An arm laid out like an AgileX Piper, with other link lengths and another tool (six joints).
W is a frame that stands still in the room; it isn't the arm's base.
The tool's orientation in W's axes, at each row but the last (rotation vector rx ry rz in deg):
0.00, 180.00, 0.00
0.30, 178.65, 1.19
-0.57, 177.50, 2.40
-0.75, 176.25, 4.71
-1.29, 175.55, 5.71
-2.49, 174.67, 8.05
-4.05, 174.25, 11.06
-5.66, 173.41, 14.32
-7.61, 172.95, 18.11
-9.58, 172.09, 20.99
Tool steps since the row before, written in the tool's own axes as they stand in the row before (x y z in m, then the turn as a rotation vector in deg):
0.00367, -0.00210, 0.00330, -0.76, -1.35, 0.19
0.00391, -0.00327, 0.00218, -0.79, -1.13, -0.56
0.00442, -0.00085, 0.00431, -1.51, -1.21, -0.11
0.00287, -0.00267, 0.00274, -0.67, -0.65, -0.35
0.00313, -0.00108, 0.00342, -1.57, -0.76, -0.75
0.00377, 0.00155, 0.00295, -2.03, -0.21, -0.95
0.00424, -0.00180, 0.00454, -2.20, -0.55, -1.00
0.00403, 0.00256, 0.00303, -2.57, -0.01, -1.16
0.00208, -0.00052, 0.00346, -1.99, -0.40, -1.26
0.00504, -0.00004, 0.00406, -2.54, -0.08, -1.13
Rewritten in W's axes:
-0.00367, -0.00210, -0.00330, 0.76, -1.35, -0.19
-0.00387, -0.00323, -0.00231, 0.77, -1.14, 0.56
-0.00422, -0.00076, -0.00452, 1.51, -1.20, 0.14
-0.00266, -0.00254, -0.00306, 0.65, -0.66, 0.36
-0.00284, -0.00089, -0.00371, 1.52, -0.79, 0.82
-0.00354, 0.00173, -0.00313, 1.94, -0.25, 1.11
-0.00371, -0.00137, -0.00511, 2.13, -0.58, 1.13
-0.00389, 0.00280, -0.00300, 2.44, -0.06, 1.41
-0.00169, 0.00006, -0.00370, 1.89, -0.50, 1.37
-0.00458, 0.00047, -0.00455, 2.41, -0.11, 1.38

